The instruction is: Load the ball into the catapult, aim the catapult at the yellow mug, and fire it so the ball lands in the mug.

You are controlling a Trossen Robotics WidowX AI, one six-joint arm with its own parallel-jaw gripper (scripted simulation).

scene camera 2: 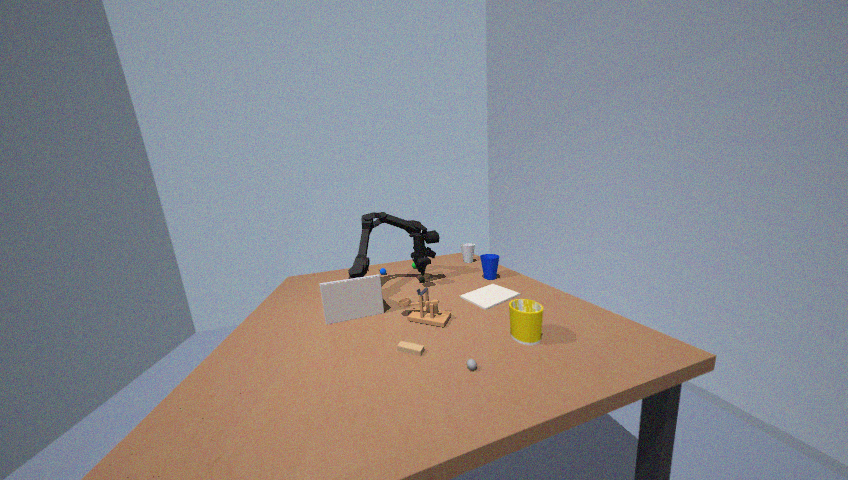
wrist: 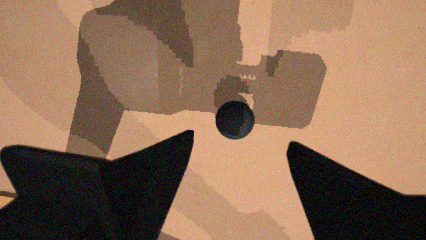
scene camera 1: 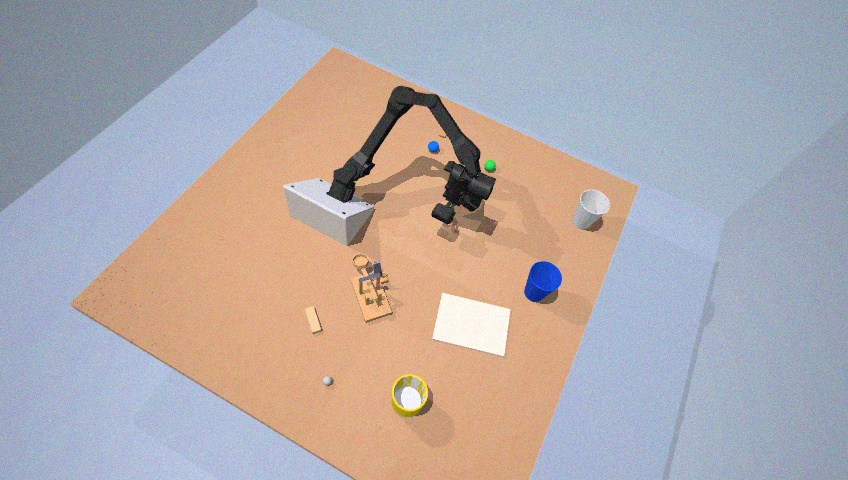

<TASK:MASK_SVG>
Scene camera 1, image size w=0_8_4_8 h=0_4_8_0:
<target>my gripper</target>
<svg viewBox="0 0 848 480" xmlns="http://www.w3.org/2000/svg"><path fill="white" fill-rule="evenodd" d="M469 182L463 190L454 190L447 182L443 197L448 202L446 205L437 203L432 210L432 217L445 224L450 224L456 214L454 206L460 207L462 205L470 212L478 209L482 198L469 193L470 190L467 188Z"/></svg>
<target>yellow mug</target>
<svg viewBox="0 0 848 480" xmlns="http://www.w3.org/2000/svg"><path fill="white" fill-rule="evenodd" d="M413 374L399 377L392 388L392 407L402 417L416 415L427 400L428 389L425 382Z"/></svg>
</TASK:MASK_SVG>
